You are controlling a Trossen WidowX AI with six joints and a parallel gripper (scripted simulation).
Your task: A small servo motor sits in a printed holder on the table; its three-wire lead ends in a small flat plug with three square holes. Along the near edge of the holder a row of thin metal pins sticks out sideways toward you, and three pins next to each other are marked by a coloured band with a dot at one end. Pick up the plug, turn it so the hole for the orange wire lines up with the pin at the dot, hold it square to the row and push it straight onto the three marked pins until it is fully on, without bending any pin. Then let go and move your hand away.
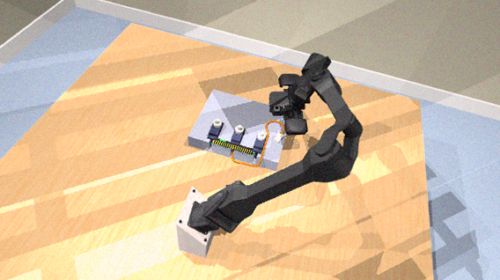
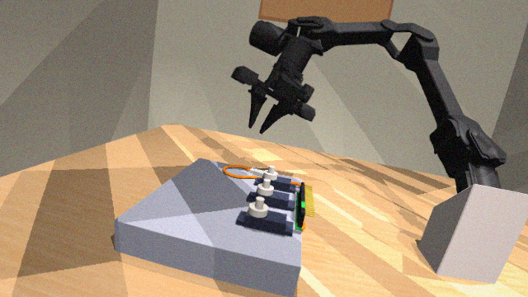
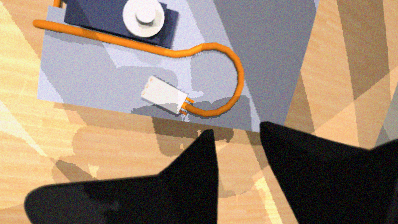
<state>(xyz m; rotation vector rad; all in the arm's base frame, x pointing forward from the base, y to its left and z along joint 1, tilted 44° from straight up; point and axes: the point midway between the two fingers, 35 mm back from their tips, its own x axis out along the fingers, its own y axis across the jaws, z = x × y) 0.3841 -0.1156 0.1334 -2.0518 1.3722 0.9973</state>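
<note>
My gripper tip is 17 cm to the right of the dark dot, 10 cm past it and 7 cm above it. Also, from my gripper tip: grey holder (12 cm to the left, 12 cm below, 6 cm ahead); then green band (17 cm to the left, 10 cm behind, 7 cm below).
</note>
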